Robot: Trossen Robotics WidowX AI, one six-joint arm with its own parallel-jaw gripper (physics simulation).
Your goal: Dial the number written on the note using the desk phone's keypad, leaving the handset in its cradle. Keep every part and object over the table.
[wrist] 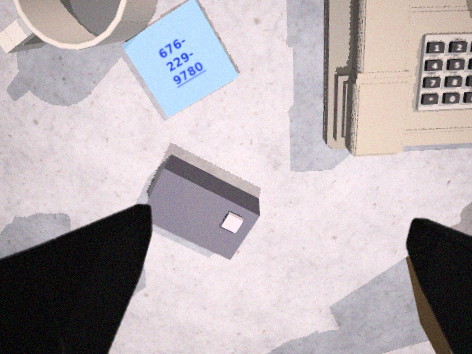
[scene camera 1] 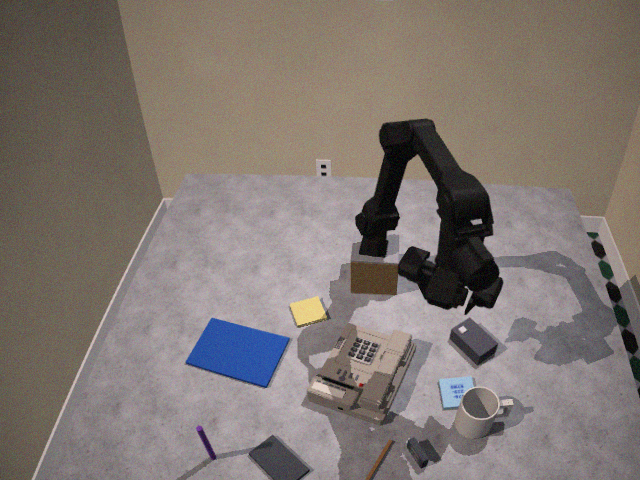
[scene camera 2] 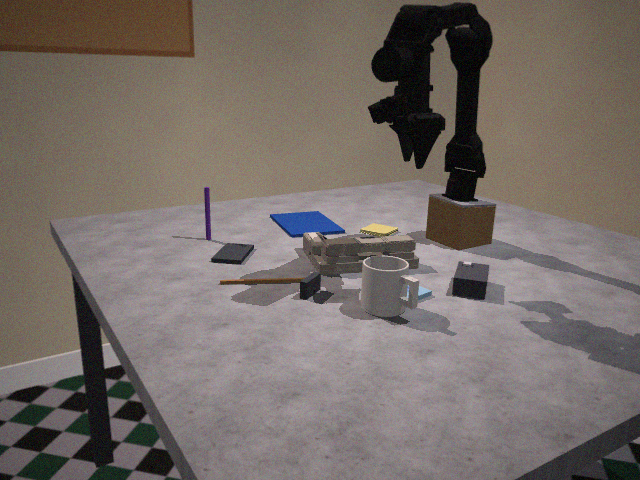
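Seen in the pictures: gripper, fingertip midpoint: (wrist: 281,225) (scene camera 2: 412,164); arm's base, link origin: (scene camera 1: 373,247) (scene camera 2: 459,198).
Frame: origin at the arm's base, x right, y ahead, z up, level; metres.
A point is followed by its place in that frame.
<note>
The beige desk phone (scene camera 1: 336,388) {x 0.023, y 0.368, z -0.068 m} (scene camera 2: 356,246) (wrist: 440,127) lies on the table, partly cut off in the wrist view. Its keypad (scene camera 1: 364,350) {x -0.017, y 0.249, z -0.083 m} (wrist: 446,72) {x -0.020, y 0.250, z -0.083 m} faces up. The handset (scene camera 1: 399,343) {x -0.093, y 0.243, z -0.049 m} lies along the phone's right side in scene camera 1, in its cradle. The light blue note (scene camera 1: 453,392) {x -0.226, y 0.323, z -0.100 m} (scene camera 2: 422,293) {x -0.266, y 0.300, z -0.099 m} (wrist: 180,60) {x -0.235, y 0.320, z -0.099 m} reads 676-229-9780; the mug partly hides it in both scene views. My gripper (scene camera 1: 466,309) (scene camera 2: 413,164) {x -0.175, y 0.276, z 0.126 m} (wrist: 281,225) {x -0.175, y 0.276, z 0.126 m} is open and empty, pointing down, high above the table near the dark box, on the robot-base side of the note.
A dark box (scene camera 1: 473,341) {x -0.261, y 0.197, z -0.073 m} (scene camera 2: 470,280) {x -0.299, y 0.216, z -0.074 m} (wrist: 200,210) {x -0.259, y 0.188, z -0.073 m} lies below the gripper. A mug (scene camera 1: 474,415) {x -0.275, y 0.376, z -0.101 m} (scene camera 2: 382,289) {x -0.305, y 0.416, z -0.057 m} stands beside the note. A yellow pad (scene camera 1: 308,311) {x 0.136, y 0.142, z -0.100 m}, blue folder (scene camera 1: 237,352) {x 0.270, y 0.294, z -0.101 m}, upright purple stick (scene camera 1: 206,443) {x 0.237, y 0.570, z -0.032 m}, dark slab (scene camera 1: 279,458) {x 0.105, y 0.539, z -0.099 m}, brown stick (scene camera 1: 380,458) {x -0.092, y 0.502, z -0.102 m} and small black object (scene camera 1: 417,452) {x -0.162, y 0.491, z -0.075 m} surround the phone.
</note>
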